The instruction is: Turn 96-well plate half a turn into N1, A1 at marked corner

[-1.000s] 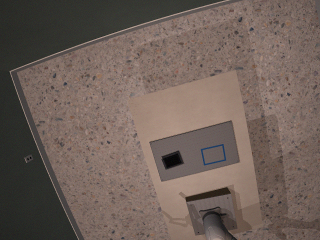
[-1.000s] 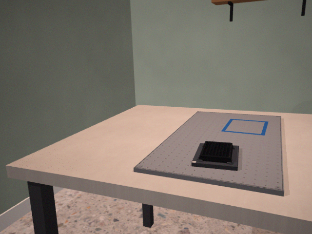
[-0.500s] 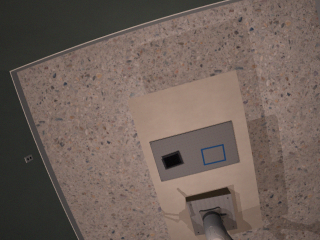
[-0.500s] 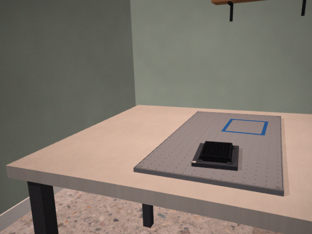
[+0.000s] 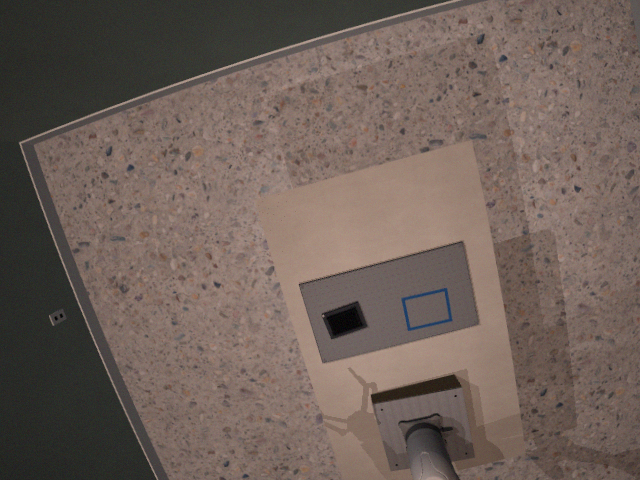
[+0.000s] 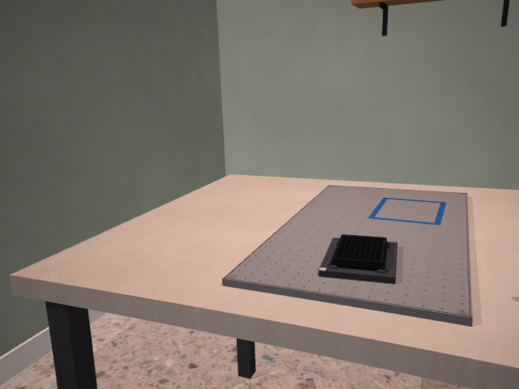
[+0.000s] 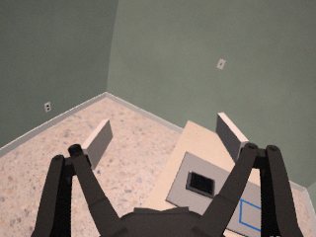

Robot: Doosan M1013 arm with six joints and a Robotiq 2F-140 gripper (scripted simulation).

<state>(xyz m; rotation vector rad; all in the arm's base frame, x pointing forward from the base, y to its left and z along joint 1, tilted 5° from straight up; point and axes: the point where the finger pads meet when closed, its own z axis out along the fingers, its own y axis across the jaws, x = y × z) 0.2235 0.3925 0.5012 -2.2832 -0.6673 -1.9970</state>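
My hand is 380 mm short of the black 96-well plate, 250 mm to the left of it and 520 mm above it. From my hand the other things lie so: small white A1 mark (430 mm ahead, 180 mm to the right, 530 mm below); then plate nest N1 (380 mm ahead, 250 mm to the right, 530 mm below).
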